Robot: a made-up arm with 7 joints.
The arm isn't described. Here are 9 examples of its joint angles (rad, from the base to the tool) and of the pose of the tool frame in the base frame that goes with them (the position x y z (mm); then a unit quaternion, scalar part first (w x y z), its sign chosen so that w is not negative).
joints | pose
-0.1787 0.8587 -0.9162 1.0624 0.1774 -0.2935 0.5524 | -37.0 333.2 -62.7 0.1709 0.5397 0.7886 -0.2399
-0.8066 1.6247 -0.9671 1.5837 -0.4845 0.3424 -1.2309 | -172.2 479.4 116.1 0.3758 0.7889 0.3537 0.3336
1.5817 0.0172 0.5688 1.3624 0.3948 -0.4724 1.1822 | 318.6 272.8 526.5 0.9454 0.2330 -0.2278 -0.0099
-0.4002 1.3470 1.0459 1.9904 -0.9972 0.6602 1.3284 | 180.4 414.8 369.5 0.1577 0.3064 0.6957 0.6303
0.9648 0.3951 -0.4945 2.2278 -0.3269 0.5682 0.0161 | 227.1 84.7 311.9 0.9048 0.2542 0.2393 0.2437
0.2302 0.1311 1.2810 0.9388 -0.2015 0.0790 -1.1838 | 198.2 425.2 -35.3 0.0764 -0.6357 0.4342 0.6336
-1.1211 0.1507 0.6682 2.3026 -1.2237 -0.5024 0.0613 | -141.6 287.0 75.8 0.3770 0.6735 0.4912 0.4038
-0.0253 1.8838 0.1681 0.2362 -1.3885 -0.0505 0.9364 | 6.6 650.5 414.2 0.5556 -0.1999 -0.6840 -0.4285
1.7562 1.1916 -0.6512 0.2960 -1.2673 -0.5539 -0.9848 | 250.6 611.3 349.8 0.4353 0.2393 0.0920 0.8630
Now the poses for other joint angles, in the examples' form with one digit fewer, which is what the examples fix.
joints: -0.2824 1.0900 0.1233 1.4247 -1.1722 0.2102 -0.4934
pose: 131 481 48 0.301 0.562 0.234 0.734
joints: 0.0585 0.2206 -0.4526 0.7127 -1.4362 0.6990 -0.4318
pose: 78 176 -209 0.183 0.625 0.451 0.611
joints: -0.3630 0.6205 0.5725 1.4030 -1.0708 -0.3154 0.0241
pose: 64 434 -4 0.341 0.525 0.575 0.526
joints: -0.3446 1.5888 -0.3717 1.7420 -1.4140 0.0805 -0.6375
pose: 97 490 116 0.376 0.814 -0.106 0.430
